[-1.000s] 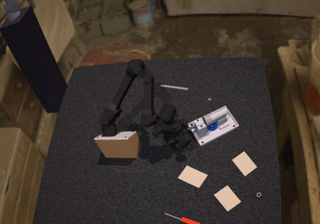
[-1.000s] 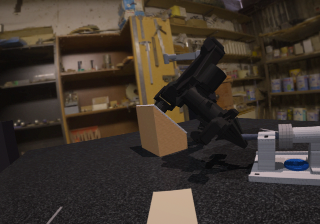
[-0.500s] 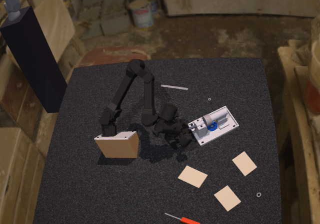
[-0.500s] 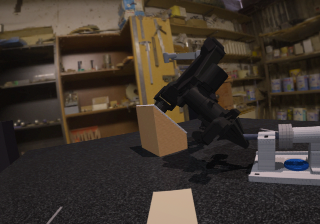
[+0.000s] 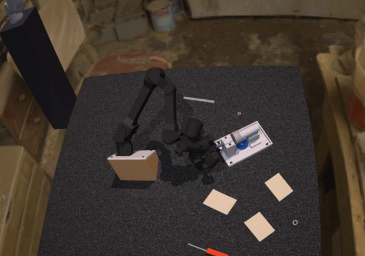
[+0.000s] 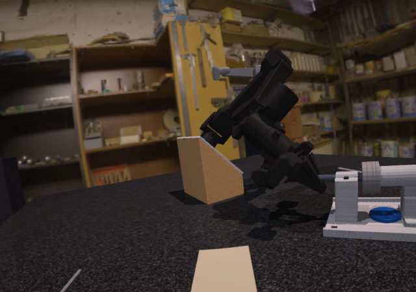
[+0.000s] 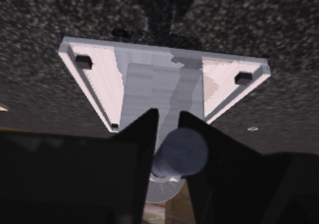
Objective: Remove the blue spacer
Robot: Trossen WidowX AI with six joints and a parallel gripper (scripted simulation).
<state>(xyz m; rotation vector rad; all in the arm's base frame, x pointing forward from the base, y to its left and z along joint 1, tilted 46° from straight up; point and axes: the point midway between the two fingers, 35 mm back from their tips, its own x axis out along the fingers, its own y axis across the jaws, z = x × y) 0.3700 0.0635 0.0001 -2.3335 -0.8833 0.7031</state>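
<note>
My gripper tip is 100 mm short of the blue spacer, 50 mm to the right of it and 50 mm above it. Round my gripper tip: blue-grey shaft (40 mm ahead, 20 mm to the left, 20 mm above).
</note>
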